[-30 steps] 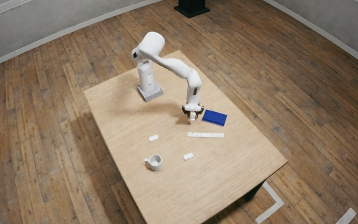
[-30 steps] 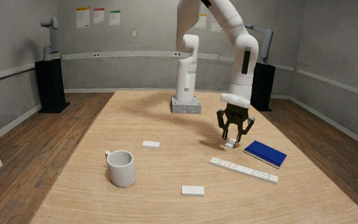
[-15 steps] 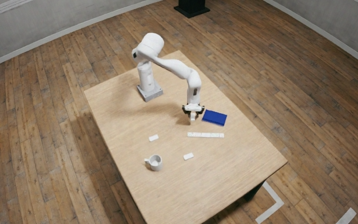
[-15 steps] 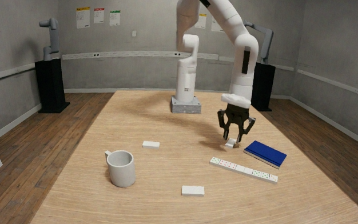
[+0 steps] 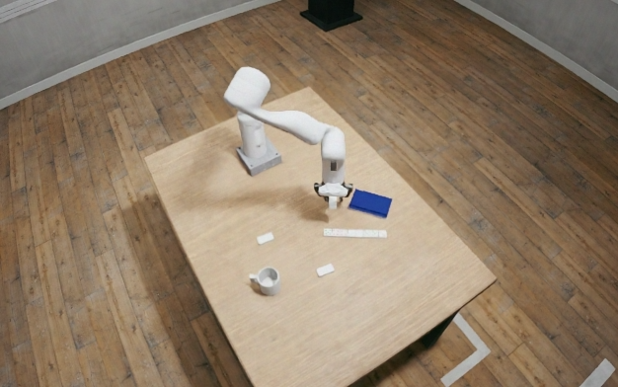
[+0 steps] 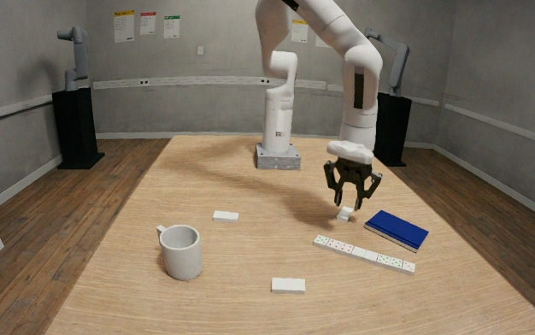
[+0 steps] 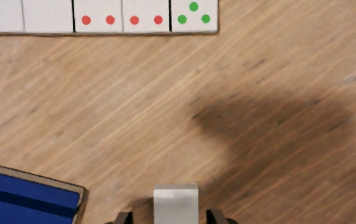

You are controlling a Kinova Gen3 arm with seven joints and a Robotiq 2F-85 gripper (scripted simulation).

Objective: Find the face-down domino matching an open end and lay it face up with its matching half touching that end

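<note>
My gripper is now 12 cm to the right of the blue book, 7 cm short of it and 4 cm above it. From my hand the other things lie so: grey mug (36 cm to the right, 14 cm ahead, 2 cm below).
</note>
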